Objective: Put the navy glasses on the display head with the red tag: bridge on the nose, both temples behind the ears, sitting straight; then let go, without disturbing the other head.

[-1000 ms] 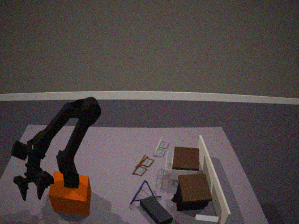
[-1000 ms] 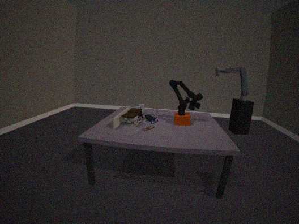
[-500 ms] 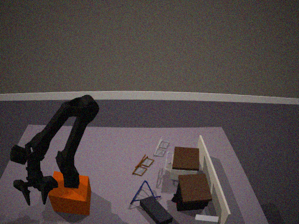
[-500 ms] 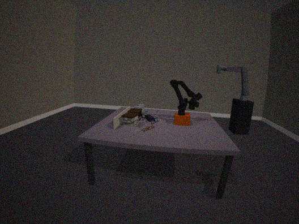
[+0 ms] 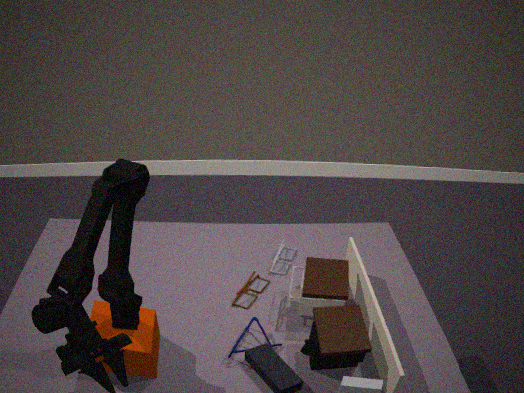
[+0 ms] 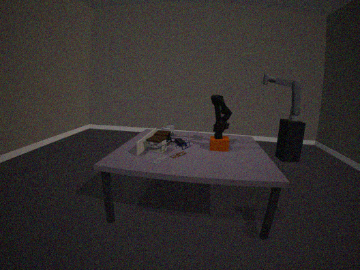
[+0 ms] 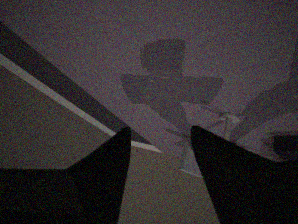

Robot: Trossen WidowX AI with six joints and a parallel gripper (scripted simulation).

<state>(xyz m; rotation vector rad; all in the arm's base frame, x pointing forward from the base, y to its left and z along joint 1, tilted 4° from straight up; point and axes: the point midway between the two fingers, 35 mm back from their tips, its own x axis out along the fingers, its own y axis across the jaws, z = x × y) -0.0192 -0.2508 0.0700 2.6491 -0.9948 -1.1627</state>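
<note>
My gripper tip is now 340 mm short of the dark flat object, 160 mm to the right of it and 130 mm above it. The rest, counted from my gripper tip: pale upright panel: 620 mm ahead, 290 mm to the left, 90 mm below.
</note>
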